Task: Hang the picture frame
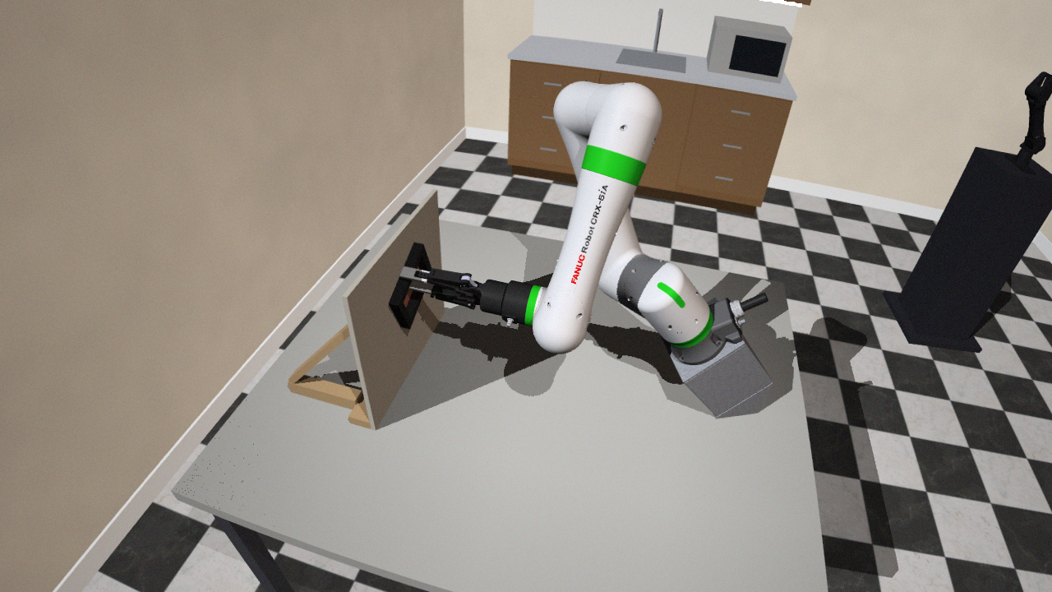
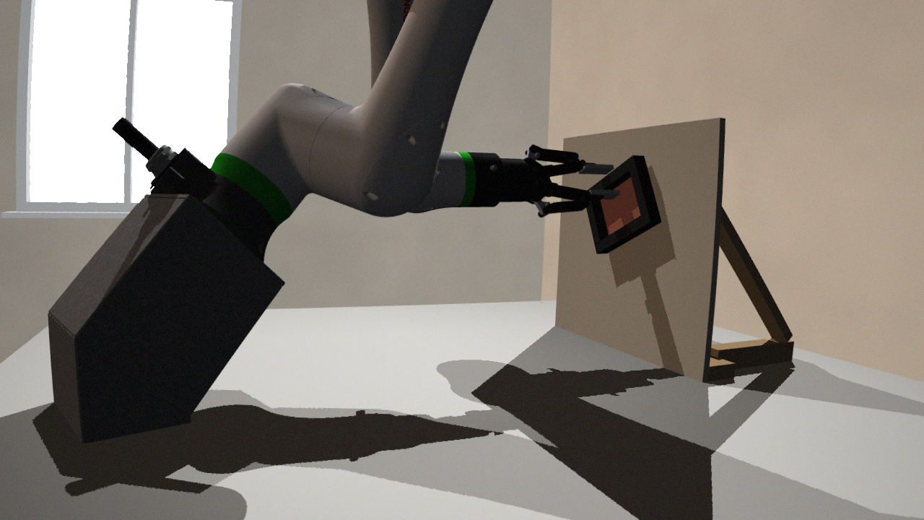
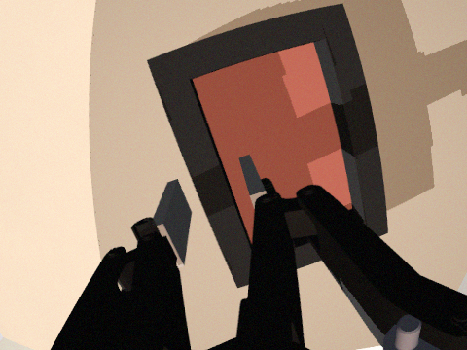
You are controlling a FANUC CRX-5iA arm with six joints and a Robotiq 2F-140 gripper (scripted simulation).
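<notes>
Now: hand 4 cm above the black picture frame, 3 cm to the left of it and 3 cm short of it. The rest, counted from my hand: tan board 11 cm below, 5 cm ahead, 3 cm to the right.
</notes>
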